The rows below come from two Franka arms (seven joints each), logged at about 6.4 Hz.
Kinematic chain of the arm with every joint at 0, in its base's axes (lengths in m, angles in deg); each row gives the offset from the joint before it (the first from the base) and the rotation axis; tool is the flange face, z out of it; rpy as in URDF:
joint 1: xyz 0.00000 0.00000 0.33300 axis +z
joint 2: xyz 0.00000 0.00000 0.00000 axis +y
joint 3: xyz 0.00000 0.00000 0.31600 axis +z
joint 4: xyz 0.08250 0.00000 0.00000 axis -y
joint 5: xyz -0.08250 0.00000 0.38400 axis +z
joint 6: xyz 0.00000 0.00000 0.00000 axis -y
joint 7: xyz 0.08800 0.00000 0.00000 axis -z
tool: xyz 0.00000 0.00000 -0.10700 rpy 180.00 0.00 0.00
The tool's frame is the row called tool.
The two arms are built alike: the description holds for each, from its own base.
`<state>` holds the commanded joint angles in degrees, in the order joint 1, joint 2, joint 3, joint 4, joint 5, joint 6, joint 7, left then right.
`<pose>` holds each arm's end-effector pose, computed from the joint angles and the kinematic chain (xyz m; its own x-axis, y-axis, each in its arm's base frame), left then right.
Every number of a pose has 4 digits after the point.
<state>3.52 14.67 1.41 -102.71 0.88 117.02 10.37 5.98 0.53 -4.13 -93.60 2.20 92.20 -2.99</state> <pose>0.6238 0.0537 0.4070 0.9947 -0.1025 -0.0098 -0.1026 -0.9945 -0.0184 0.5583 0.0222 0.5930 0.9961 0.0828 -0.0317 0.0816 -0.9959 -0.0393</pose>
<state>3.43 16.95 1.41 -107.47 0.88 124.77 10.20 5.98 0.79 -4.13 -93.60 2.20 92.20 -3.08</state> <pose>0.6209 0.0523 0.3558 0.9947 -0.1032 0.0025 -0.1031 -0.9945 -0.0206 0.5595 0.0223 0.5905 0.9958 0.0844 -0.0361 0.0830 -0.9958 -0.0393</pose>
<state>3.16 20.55 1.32 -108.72 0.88 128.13 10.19 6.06 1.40 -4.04 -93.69 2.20 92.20 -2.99</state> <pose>0.6217 0.0484 0.3121 0.9936 -0.1102 -0.0232 -0.1106 -0.9937 -0.0161 0.5620 0.0242 0.5838 0.9951 0.0857 -0.0484 0.0839 -0.9957 -0.0391</pose>
